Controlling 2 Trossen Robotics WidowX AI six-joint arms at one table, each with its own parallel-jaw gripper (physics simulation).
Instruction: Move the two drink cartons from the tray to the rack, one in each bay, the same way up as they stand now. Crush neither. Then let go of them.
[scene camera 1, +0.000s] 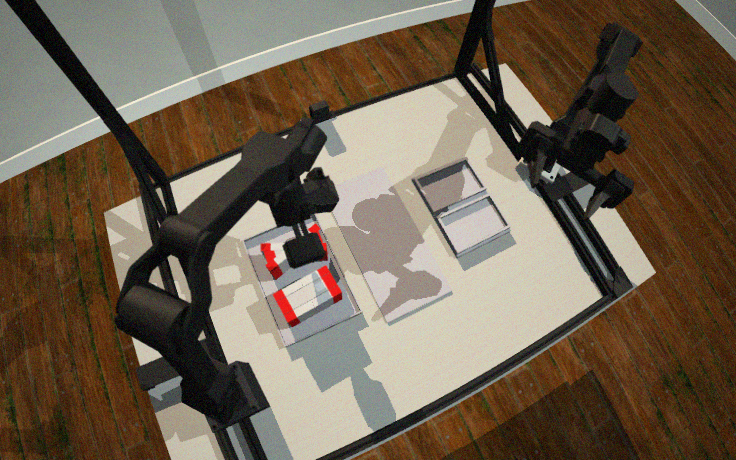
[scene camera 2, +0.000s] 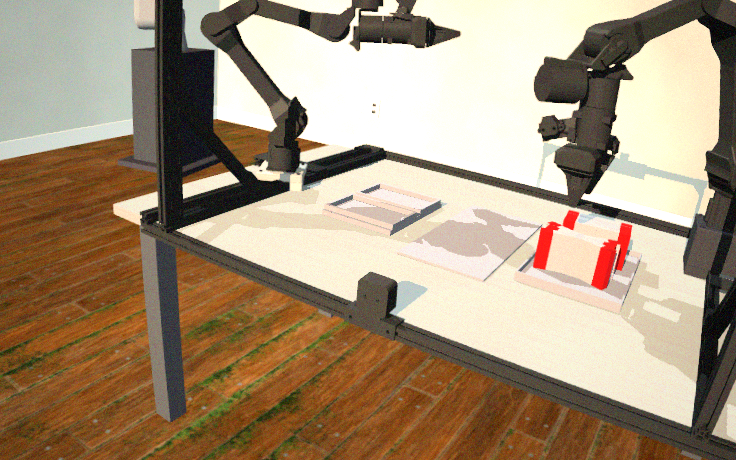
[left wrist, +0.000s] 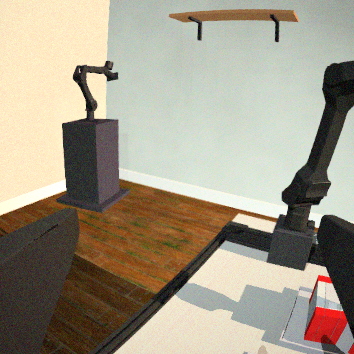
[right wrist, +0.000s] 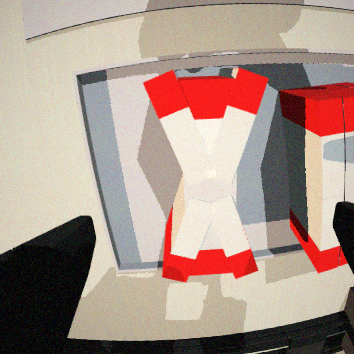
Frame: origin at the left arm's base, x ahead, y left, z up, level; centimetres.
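Seen in the pictures: left gripper, fingertip midpoint: (scene camera 1: 560, 203) (scene camera 2: 457, 33) (left wrist: 203, 225); right gripper, fingertip midpoint: (scene camera 1: 295, 232) (scene camera 2: 579, 200) (right wrist: 218, 222); left arm's base, origin of the base link: (scene camera 2: 282, 167); right arm's base, origin of the base link: (scene camera 1: 224, 396) (scene camera 2: 722, 226) (left wrist: 295, 224).
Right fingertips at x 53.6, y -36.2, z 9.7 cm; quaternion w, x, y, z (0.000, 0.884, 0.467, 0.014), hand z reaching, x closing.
Pixels of each thing's top centre, then the offset from my right fingertips to it. "spot": a spot on its surface instead.
- tray, middle of its top: (right wrist: 257, 166) (scene camera 2: 584, 261) (left wrist: 349, 323) (scene camera 1: 299, 274) dx +4.4, dy +2.4, dz -11.7 cm
- two-bay rack, middle of its top: (scene camera 2: 385, 201) (scene camera 1: 462, 202) dx -30.6, dy +23.8, dz -11.3 cm
- small black block, surface spot: (scene camera 2: 376, 295) (scene camera 1: 315, 107) spot: dx -32.4, dy -20.0, dz -9.6 cm
Two white drink cartons with red ends stand side by side in the tray (scene camera 1: 320, 331) (scene camera 2: 567, 292) (right wrist: 125, 220). One carton (scene camera 1: 269, 263) (scene camera 2: 575, 249) (right wrist: 210, 190) is pinched in at the middle, its top bent into an X shape. The other carton (scene camera 1: 307, 295) (scene camera 2: 624, 246) (left wrist: 326, 310) (right wrist: 332, 175) looks straight-sided. The two-bay rack (scene camera 1: 447, 237) (scene camera 2: 358, 219) is empty. My right gripper (scene camera 1: 305, 250) (scene camera 2: 576, 200) (right wrist: 218, 222) is open above the pinched carton, apart from it. My left gripper (scene camera 1: 561, 200) (scene camera 2: 457, 33) (left wrist: 203, 225) is open and empty, raised beyond the rack.
A low flat slab (scene camera 1: 374, 282) (scene camera 2: 472, 244) lies between the tray and the rack. A small black block (scene camera 1: 319, 110) (scene camera 2: 376, 295) stands on the table's edge rail. Black uprights rise at the table's sides.
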